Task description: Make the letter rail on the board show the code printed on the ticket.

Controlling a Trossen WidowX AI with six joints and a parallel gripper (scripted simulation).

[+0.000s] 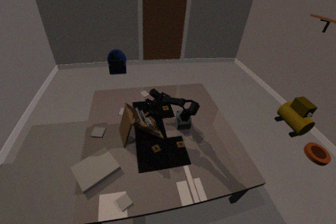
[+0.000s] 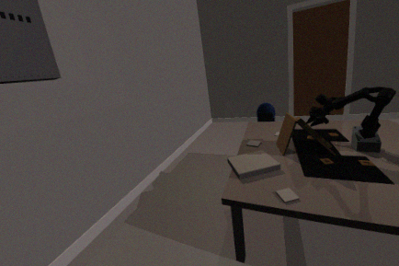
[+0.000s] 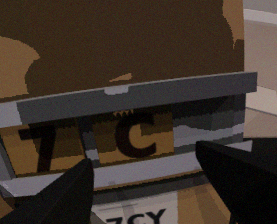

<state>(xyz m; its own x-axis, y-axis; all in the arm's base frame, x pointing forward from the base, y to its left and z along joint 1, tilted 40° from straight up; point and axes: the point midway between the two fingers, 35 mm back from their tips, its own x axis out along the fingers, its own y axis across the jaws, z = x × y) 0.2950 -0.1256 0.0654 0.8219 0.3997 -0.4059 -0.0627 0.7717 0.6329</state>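
Right now the tan letter tile is 2 cm below my gripper tip and 2 cm ahead of it. Also, from my gripper tip: black mat 17 cm below, 13 cm behind, 3 cm to the left; white ticket 9 cm below, 4 cm behind, 1 cm to the left; pad 39 cm ahead, 17 cm below, 7 cm to the right.
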